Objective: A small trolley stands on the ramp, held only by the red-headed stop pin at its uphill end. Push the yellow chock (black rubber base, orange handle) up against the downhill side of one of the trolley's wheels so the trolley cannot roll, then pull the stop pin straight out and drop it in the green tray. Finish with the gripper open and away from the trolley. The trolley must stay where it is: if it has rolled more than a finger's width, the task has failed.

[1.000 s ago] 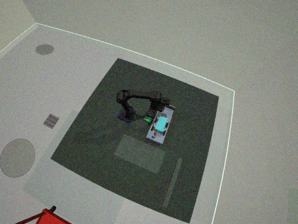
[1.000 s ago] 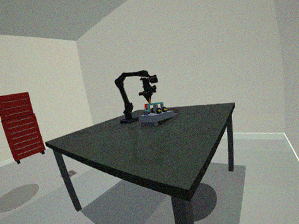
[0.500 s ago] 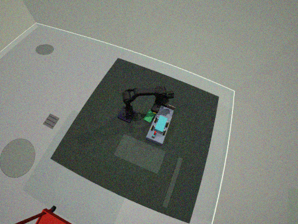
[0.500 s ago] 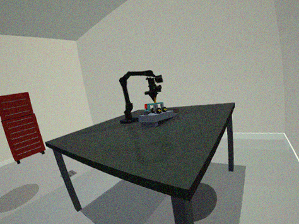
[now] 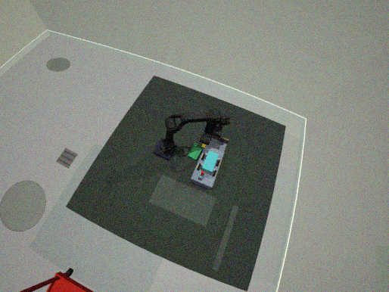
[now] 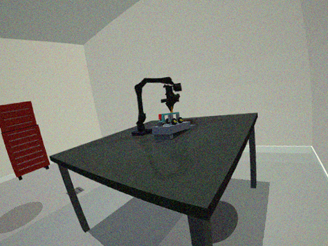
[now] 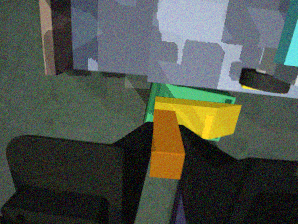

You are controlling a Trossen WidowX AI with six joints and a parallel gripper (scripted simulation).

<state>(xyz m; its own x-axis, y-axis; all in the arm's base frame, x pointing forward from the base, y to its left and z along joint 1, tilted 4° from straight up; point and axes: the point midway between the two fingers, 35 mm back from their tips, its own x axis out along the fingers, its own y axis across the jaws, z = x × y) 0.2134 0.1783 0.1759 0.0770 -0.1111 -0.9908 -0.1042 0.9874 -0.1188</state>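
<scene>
The red-headed stop pin lies 230 mm to the right of my gripper tip, 90 mm ahead of it and 30 mm below it. Round my gripper tip: teal trolley 140 mm to the right, 100 mm ahead, 40 mm below; then yellow chock 20 mm to the right, 10 mm below; then green tray 160 mm below, 60 mm to the right, 40 mm behind.
</scene>
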